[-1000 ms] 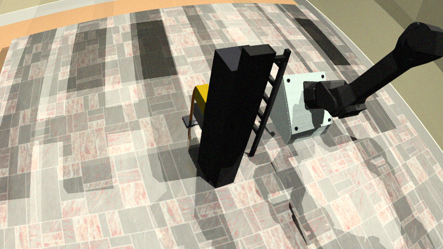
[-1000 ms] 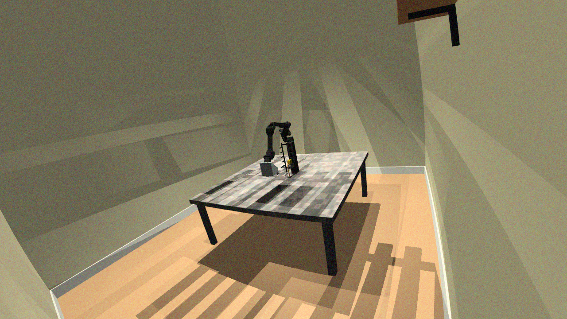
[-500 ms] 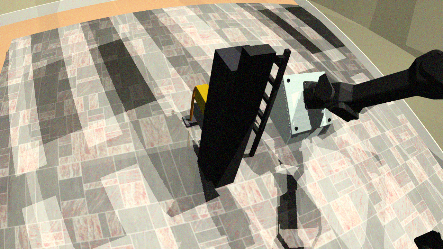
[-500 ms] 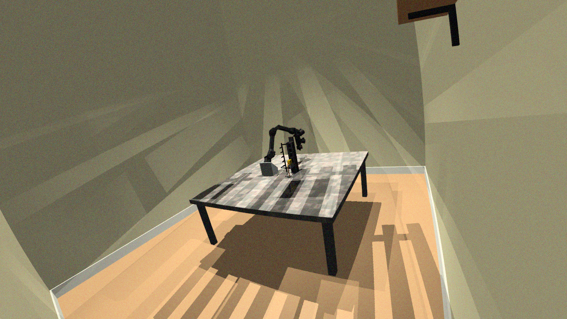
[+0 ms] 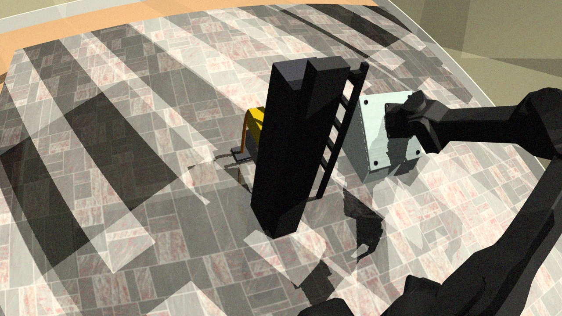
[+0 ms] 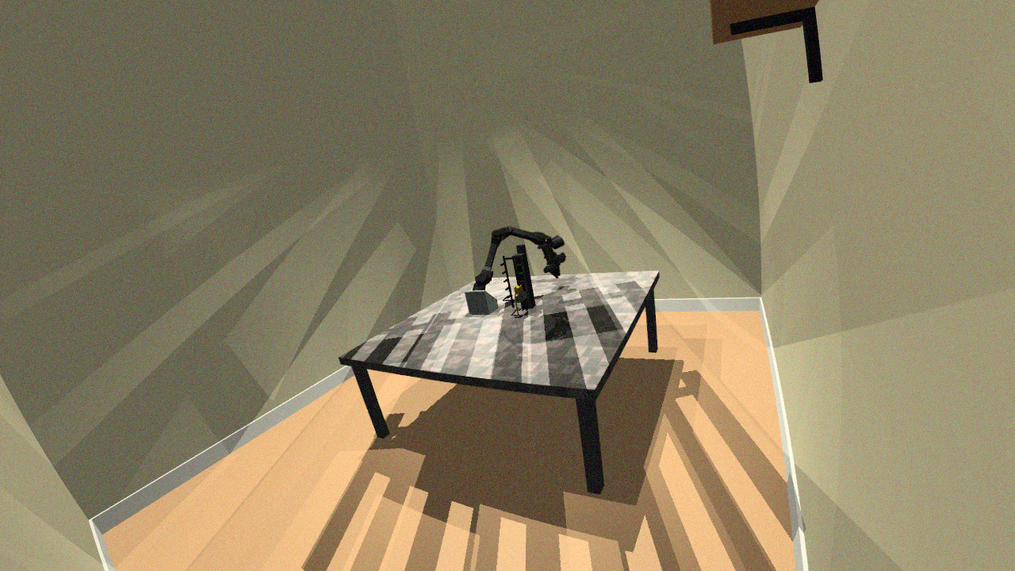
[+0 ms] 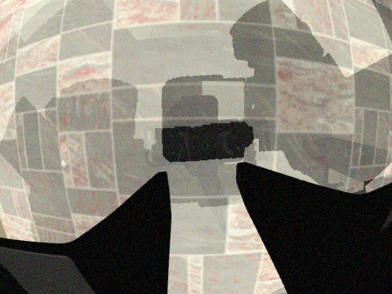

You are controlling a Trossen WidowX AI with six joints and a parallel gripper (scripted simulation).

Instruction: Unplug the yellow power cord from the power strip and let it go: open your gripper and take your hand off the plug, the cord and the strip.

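The yellow plug lies 380 mm to the right of my gripper tip, 70 mm above it and 20 mm behind it. Round my gripper tip: dark plate 450 mm to the right, 60 mm below.
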